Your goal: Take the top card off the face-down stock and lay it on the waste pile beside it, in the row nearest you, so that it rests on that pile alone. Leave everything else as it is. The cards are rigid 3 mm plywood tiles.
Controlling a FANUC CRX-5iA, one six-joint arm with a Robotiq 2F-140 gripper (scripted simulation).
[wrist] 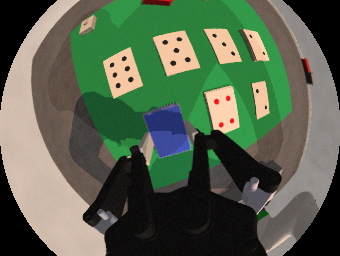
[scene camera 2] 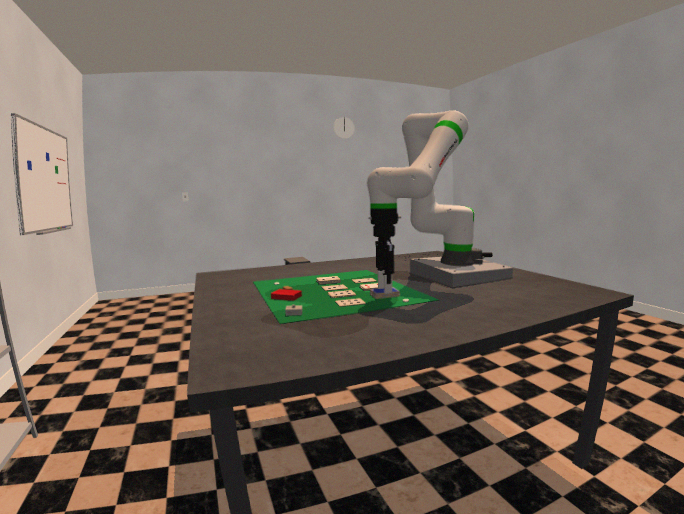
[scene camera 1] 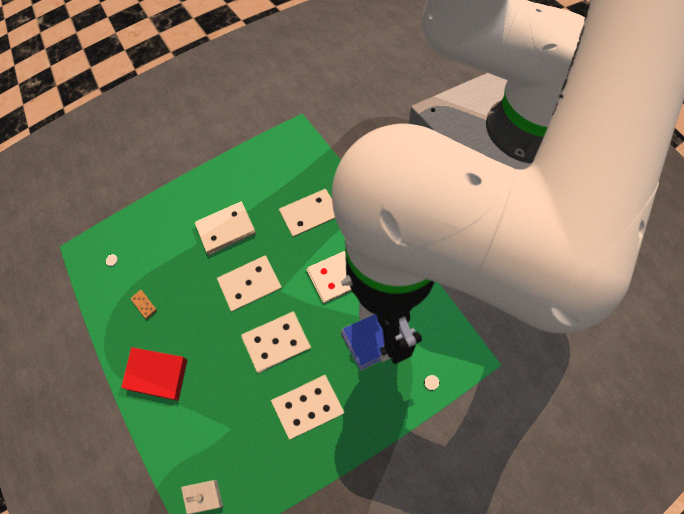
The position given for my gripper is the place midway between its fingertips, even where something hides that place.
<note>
In view: my gripper (scene camera 1: 378, 335), a red block (scene camera 1: 158, 374), a red-pip card (scene camera 1: 327, 274) and a green mat (scene camera 1: 224, 427).
The red-pip card shows as well in the wrist view (wrist: 222, 105). My gripper is seen too in the wrist view (wrist: 168, 133) and in scene camera 2 (scene camera 2: 384, 290). The green mat shows as well in the wrist view (wrist: 120, 123) and in scene camera 2 (scene camera 2: 316, 303).
</note>
